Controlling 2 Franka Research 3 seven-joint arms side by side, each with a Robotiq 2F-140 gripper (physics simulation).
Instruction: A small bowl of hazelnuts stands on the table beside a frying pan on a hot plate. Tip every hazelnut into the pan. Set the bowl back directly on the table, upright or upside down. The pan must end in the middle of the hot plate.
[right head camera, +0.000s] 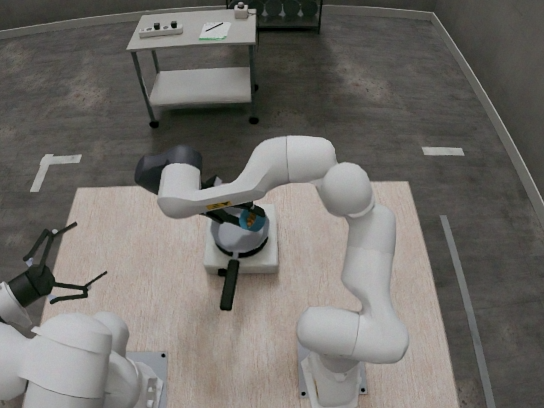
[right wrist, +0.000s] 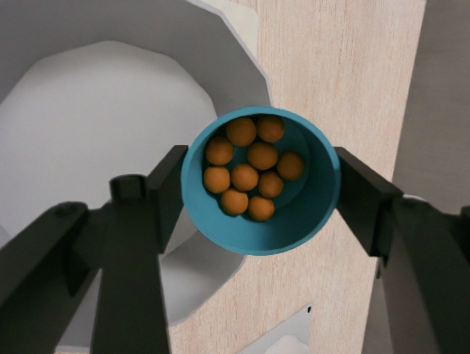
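My right gripper (right head camera: 247, 216) (right wrist: 257, 168) is shut on the small blue bowl (right head camera: 259, 224) (right wrist: 305, 220), one finger on each side. It holds the bowl above the pan, tilted. Several brown hazelnuts (right head camera: 251, 219) (right wrist: 245, 177) lie in the bowl, gathered toward the left side in the right wrist view. The grey frying pan (right head camera: 235, 242) (right wrist: 110, 115) sits on the white hot plate (right head camera: 272, 250) (right wrist: 246, 22), its black handle pointing to the picture's bottom. The visible pan floor shows no hazelnuts; part is hidden. My left gripper (right head camera: 91, 248) is open and empty at the table's left edge.
The wooden table (right head camera: 320, 250) (right wrist: 340, 65) carries both arm bases. The right arm (right head camera: 310, 160) reaches across behind and over the pan, hiding the back of the hot plate. A white trolley (right head camera: 200, 44) with a power strip and papers stands beyond the table.
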